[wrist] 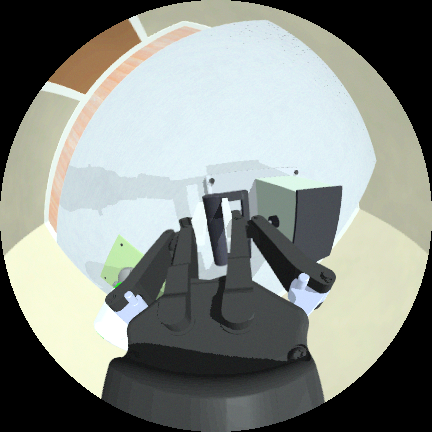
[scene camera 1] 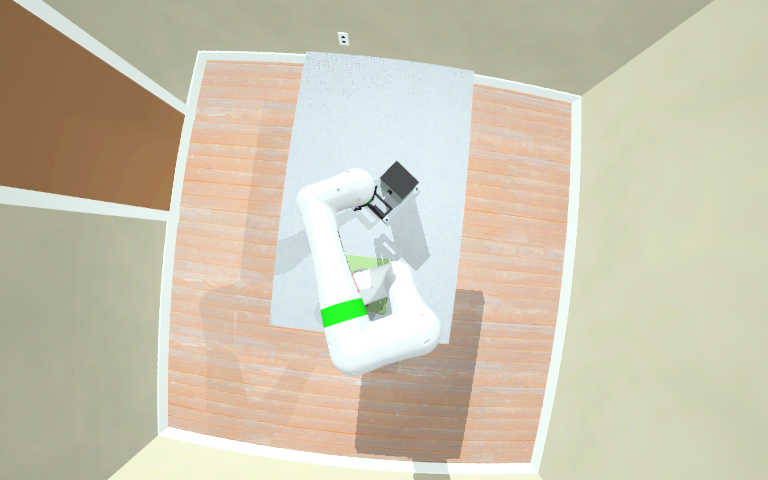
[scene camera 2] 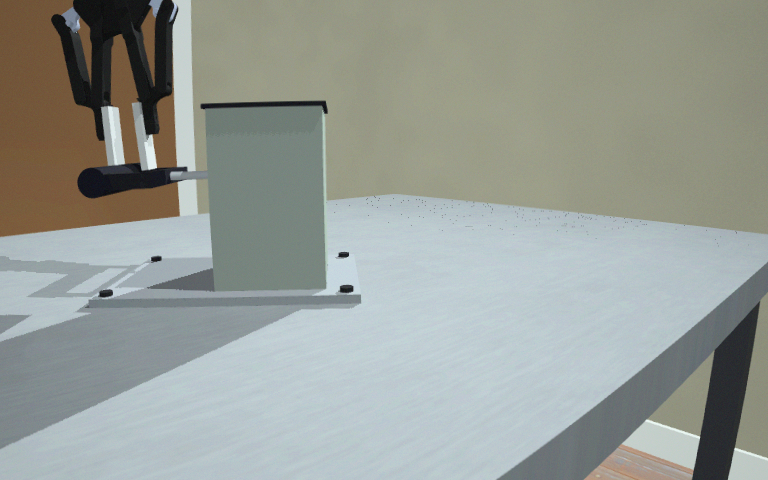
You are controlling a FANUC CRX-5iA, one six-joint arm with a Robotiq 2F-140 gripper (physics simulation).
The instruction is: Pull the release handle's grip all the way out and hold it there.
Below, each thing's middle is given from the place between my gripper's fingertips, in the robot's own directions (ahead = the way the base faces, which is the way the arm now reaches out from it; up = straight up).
Labels:
Right now my hand is 110 mm above the pale base plate (scene camera 2: 158,282), 90 mm to the left of it and 80 mm short of it.

